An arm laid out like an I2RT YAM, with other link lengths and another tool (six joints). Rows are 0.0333 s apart.
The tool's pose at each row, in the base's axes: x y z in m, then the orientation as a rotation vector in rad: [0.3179, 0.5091, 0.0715, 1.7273, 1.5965, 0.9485]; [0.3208, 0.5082, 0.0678, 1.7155, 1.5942, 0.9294]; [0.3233, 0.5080, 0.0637, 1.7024, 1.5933, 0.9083]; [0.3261, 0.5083, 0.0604, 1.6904, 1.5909, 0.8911]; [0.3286, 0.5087, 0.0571, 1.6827, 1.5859, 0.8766]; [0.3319, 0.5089, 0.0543, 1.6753, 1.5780, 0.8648]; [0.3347, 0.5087, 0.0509, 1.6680, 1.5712, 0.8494]
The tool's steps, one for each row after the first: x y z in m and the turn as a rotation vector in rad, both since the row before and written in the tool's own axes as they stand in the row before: [-0.0012, -0.0013, 0.0044, -0.0034, -0.0148, -0.0133]; [-0.0005, -0.0019, 0.0044, -0.0026, -0.0155, -0.0153]; [0.0002, -0.0012, 0.0042, -0.0038, -0.0136, -0.0128]; [0.0003, -0.0013, 0.0039, -0.0035, -0.0129, -0.0083]; [0.0002, -0.0005, 0.0043, -0.0057, -0.0128, -0.0063]; [-0.0001, -0.0013, 0.0042, -0.0039, -0.0145, -0.0079]
